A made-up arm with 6 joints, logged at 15 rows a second.
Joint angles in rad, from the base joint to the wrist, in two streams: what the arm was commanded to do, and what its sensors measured. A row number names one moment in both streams.
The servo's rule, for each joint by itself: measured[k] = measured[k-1] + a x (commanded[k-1-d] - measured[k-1]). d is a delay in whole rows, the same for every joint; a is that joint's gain. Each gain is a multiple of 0.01, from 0.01 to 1. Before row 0 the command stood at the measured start. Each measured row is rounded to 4 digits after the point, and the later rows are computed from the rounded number. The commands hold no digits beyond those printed.
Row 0, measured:
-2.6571 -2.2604 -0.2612 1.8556 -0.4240 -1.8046
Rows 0 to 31, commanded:
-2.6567 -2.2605 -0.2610 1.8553 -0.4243 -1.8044
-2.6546 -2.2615 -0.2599 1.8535 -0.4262 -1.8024
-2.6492 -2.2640 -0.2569 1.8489 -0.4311 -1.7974
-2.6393 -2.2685 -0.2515 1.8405 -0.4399 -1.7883
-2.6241 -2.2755 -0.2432 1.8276 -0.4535 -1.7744
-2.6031 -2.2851 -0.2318 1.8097 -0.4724 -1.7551
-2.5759 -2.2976 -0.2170 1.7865 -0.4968 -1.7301
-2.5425 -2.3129 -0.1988 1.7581 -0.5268 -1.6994
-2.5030 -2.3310 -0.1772 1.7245 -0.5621 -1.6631
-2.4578 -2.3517 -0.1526 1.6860 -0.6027 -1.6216
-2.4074 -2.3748 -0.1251 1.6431 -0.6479 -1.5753
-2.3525 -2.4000 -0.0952 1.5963 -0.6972 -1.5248
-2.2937 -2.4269 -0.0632 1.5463 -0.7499 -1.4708
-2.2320 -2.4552 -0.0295 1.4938 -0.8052 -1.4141
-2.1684 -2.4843 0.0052 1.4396 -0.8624 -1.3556
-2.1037 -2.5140 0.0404 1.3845 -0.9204 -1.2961
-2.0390 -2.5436 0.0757 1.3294 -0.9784 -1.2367
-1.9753 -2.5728 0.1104 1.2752 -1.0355 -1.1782
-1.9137 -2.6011 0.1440 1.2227 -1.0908 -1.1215
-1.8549 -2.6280 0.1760 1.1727 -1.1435 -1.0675
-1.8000 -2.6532 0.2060 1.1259 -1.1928 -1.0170
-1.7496 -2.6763 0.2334 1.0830 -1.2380 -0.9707
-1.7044 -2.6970 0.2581 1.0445 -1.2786 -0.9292
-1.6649 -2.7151 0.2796 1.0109 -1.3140 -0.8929
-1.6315 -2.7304 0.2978 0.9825 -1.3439 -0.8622
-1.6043 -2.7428 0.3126 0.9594 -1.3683 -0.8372
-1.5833 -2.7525 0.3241 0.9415 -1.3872 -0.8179
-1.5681 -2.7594 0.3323 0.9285 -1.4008 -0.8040
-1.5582 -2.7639 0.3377 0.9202 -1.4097 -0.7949
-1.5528 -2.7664 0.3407 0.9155 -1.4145 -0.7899
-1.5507 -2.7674 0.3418 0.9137 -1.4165 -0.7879
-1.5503 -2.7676 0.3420 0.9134 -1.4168 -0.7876
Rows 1 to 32, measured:
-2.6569 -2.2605 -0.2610 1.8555 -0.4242 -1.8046
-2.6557 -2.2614 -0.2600 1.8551 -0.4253 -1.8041
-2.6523 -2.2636 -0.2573 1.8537 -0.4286 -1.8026
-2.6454 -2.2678 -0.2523 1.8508 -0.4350 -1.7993
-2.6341 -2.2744 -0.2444 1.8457 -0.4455 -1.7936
-2.6177 -2.2836 -0.2334 1.8378 -0.4608 -1.7847
-2.5955 -2.2956 -0.2191 1.8265 -0.4813 -1.7721
-2.5674 -2.3105 -0.2014 1.8115 -0.5072 -1.7554
-2.5333 -2.3281 -0.1803 1.7924 -0.5385 -1.7342
-2.4933 -2.3484 -0.1562 1.7690 -0.5751 -1.7083
-2.4478 -2.3711 -0.1291 1.7413 -0.6166 -1.6777
-2.3973 -2.3960 -0.0996 1.7094 -0.6625 -1.6425
-2.3424 -2.4226 -0.0679 1.6735 -0.7123 -1.6030
-2.2839 -2.4506 -0.0345 1.6340 -0.7653 -1.5596
-2.2227 -2.4796 0.0000 1.5912 -0.8206 -1.5127
-2.1596 -2.5092 0.0351 1.5457 -0.8775 -1.4629
-2.0957 -2.5388 0.0704 1.4981 -0.9350 -1.4109
-2.0319 -2.5680 0.1052 1.4491 -0.9923 -1.3574
-1.9693 -2.5965 0.1390 1.3993 -1.0484 -1.3031
-1.9087 -2.6236 0.1712 1.3494 -1.1026 -1.2489
-1.8511 -2.6491 0.2015 1.3002 -1.1540 -1.1956
-1.7973 -2.6725 0.2293 1.2524 -1.2019 -1.1439
-1.7481 -2.6936 0.2544 1.2067 -1.2456 -1.0945
-1.7040 -2.7121 0.2763 1.1636 -1.2846 -1.0481
-1.6656 -2.7278 0.2950 1.1238 -1.3184 -1.0053
-1.6331 -2.7407 0.3103 1.0876 -1.3468 -0.9666
-1.6067 -2.7508 0.3223 1.0555 -1.3698 -0.9324
-1.5862 -2.7582 0.3310 1.0276 -1.3875 -0.9029
-1.5714 -2.7631 0.3368 1.0040 -1.4002 -0.8781
-1.5615 -2.7659 0.3402 0.9845 -1.4084 -0.8578
-1.5558 -2.7672 0.3416 0.9689 -1.4130 -0.8417
-1.5529 -2.7675 0.3419 0.9567 -1.4152 -0.8293
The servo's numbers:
d 0
a 0.53 0.86 0.87 0.22 0.57 0.23

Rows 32 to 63, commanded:
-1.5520 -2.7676 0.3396 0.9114 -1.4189 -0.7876
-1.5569 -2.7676 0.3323 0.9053 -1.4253 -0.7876
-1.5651 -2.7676 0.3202 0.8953 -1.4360 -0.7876
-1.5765 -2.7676 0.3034 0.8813 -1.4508 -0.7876
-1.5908 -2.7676 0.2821 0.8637 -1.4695 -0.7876
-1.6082 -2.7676 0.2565 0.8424 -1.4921 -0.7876
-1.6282 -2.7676 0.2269 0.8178 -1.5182 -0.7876
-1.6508 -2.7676 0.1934 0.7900 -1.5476 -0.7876
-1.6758 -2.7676 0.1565 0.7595 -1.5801 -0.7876
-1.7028 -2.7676 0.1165 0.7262 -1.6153 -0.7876
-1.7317 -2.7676 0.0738 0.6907 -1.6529 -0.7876
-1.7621 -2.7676 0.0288 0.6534 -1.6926 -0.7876
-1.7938 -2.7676 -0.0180 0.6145 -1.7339 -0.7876
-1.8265 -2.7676 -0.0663 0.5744 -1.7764 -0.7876
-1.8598 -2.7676 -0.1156 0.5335 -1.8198 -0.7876
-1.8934 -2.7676 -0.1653 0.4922 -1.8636 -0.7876
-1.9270 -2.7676 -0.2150 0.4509 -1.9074 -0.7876
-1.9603 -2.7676 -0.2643 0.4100 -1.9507 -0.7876
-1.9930 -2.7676 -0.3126 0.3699 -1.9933 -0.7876
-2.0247 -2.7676 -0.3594 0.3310 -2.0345 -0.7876
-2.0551 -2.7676 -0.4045 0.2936 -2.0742 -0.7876
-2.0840 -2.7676 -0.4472 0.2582 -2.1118 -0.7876
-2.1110 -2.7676 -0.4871 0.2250 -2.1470 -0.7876
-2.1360 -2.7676 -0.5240 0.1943 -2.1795 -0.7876
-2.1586 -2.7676 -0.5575 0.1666 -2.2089 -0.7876
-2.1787 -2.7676 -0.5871 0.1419 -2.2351 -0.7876
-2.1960 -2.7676 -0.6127 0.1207 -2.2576 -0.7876
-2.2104 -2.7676 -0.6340 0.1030 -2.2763 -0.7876
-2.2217 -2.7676 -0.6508 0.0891 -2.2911 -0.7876
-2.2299 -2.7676 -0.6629 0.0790 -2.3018 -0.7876
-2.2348 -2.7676 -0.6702 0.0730 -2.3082 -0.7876
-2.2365 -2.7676 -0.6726 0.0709 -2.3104 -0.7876
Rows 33 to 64, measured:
-1.5524 -2.7676 0.3399 0.9467 -1.4173 -0.8197
-1.5548 -2.7676 0.3333 0.9376 -1.4219 -0.8123
-1.5603 -2.7676 0.3219 0.9283 -1.4299 -0.8066
-1.5689 -2.7676 0.3058 0.9180 -1.4418 -0.8022
-1.5805 -2.7676 0.2852 0.9061 -1.4576 -0.7988
-1.5952 -2.7676 0.2602 0.8921 -1.4773 -0.7962
-1.6127 -2.7676 0.2312 0.8758 -1.5006 -0.7942
-1.6329 -2.7676 0.1983 0.8569 -1.5274 -0.7927
-1.6556 -2.7676 0.1619 0.8355 -1.5574 -0.7915
-1.6806 -2.7676 0.1224 0.8115 -1.5904 -0.7906
-1.7077 -2.7676 0.0801 0.7849 -1.6260 -0.7899
-1.7365 -2.7676 0.0355 0.7560 -1.6640 -0.7894
-1.7669 -2.7676 -0.0110 0.7249 -1.7038 -0.7890
-1.7985 -2.7676 -0.0591 0.6918 -1.7452 -0.7887
-1.8310 -2.7676 -0.1083 0.6570 -1.7877 -0.7884
-1.8641 -2.7676 -0.1579 0.6207 -1.8310 -0.7882
-1.8974 -2.7676 -0.2076 0.5833 -1.8745 -0.7881
-1.9307 -2.7676 -0.2569 0.5452 -1.9179 -0.7880
-1.9637 -2.7676 -0.3054 0.5066 -1.9609 -0.7879
-1.9960 -2.7676 -0.3524 0.4680 -2.0029 -0.7878
-2.0273 -2.7676 -0.3977 0.4296 -2.0435 -0.7878
-2.0574 -2.7676 -0.4408 0.3919 -2.0824 -0.7878
-2.0858 -2.7676 -0.4811 0.3552 -2.1192 -0.7878
-2.1124 -2.7676 -0.5184 0.3198 -2.1536 -0.7878
-2.1369 -2.7676 -0.5524 0.2861 -2.1851 -0.7878
-2.1591 -2.7676 -0.5826 0.2544 -2.2136 -0.7878
-2.1787 -2.7676 -0.6088 0.2250 -2.2387 -0.7878
-2.1955 -2.7676 -0.6307 0.1982 -2.2601 -0.7878
-2.2094 -2.7676 -0.6482 0.1742 -2.2778 -0.7878
-2.2203 -2.7676 -0.6610 0.1533 -2.2915 -0.7878
-2.2280 -2.7676 -0.6690 0.1356 -2.3010 -0.7878
-2.2325 -2.7676 -0.6721 0.1214 -2.3064 -0.7878

